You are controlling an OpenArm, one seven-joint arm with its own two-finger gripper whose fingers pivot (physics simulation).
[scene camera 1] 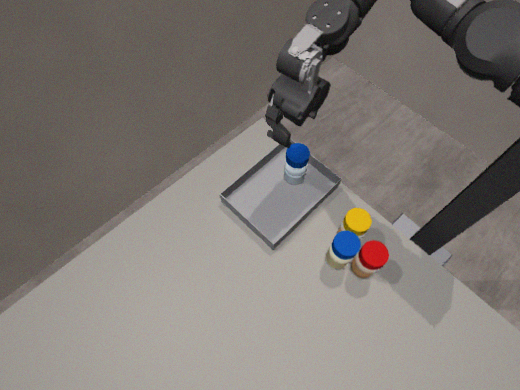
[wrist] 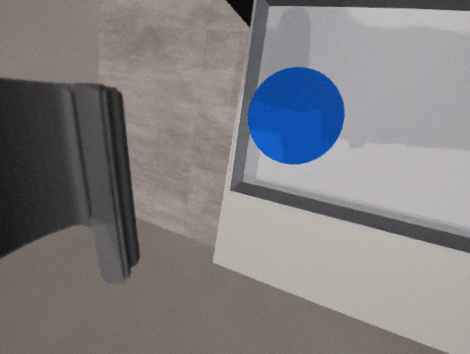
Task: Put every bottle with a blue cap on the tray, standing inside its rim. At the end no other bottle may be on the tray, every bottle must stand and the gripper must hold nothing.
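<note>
A blue-capped bottle (scene camera 1: 297, 164) (wrist: 296, 115) stands upright inside the rim of the grey tray (scene camera 1: 247, 223) (wrist: 350, 218), near its back corner. My gripper (scene camera 1: 294, 133) is open and empty, above and behind that bottle, apart from it. One of its fingers (wrist: 112, 185) shows at the left in the wrist view; the other finger does not show there. A second blue-capped bottle (scene camera 1: 344, 249) stands on the table, to the right of and outside the tray. A yellow-capped bottle (scene camera 1: 357, 222) stands just behind it. A red-capped bottle (scene camera 1: 371, 257) stands close to its right.
The pale table (scene camera 1: 175, 300) (wrist: 300, 250) has its edge close behind the tray. A dark post (scene camera 1: 465, 205) rises beyond the table's right edge, behind the three grouped bottles. The dark arm reaches in from the top.
</note>
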